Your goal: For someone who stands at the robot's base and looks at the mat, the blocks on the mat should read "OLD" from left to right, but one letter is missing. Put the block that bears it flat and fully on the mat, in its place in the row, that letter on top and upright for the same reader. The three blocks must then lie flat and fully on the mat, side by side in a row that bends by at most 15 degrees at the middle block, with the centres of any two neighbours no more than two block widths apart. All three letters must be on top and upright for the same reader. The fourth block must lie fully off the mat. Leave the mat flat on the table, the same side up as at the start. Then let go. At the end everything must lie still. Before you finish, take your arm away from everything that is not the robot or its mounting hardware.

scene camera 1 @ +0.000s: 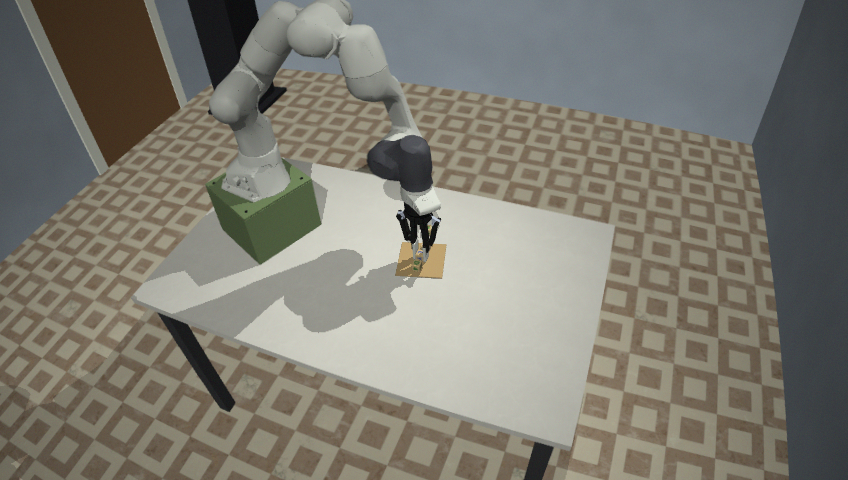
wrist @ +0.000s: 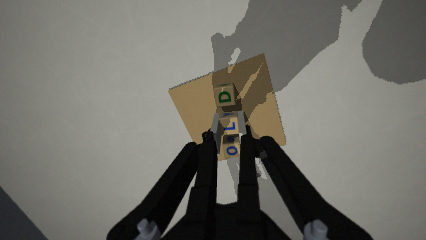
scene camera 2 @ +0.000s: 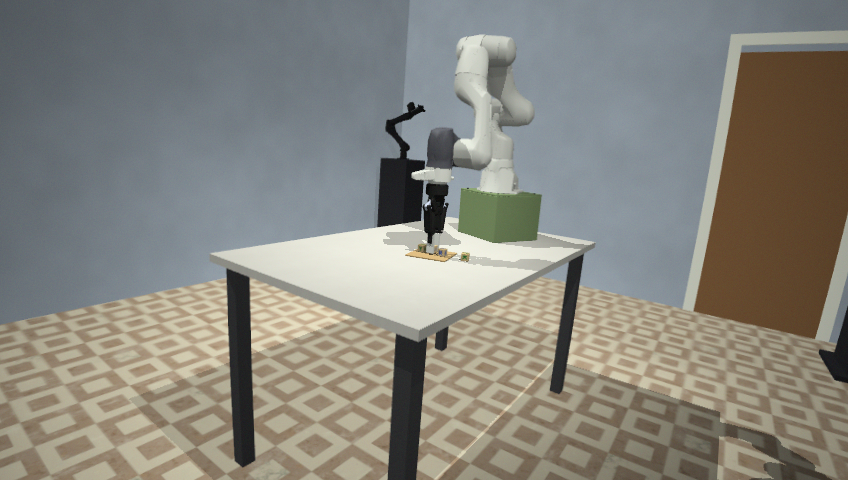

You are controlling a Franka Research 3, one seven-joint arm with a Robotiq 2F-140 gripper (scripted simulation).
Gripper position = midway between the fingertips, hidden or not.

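Note:
Scene camera 1 shows a tan mat point(scene camera 1: 433, 268) and my gripper point(scene camera 1: 421, 257). In scene camera 2, my gripper point(scene camera 2: 432, 252) is visible. The wrist view shows the mat point(wrist: 195, 102) and my gripper point(wrist: 229, 120).

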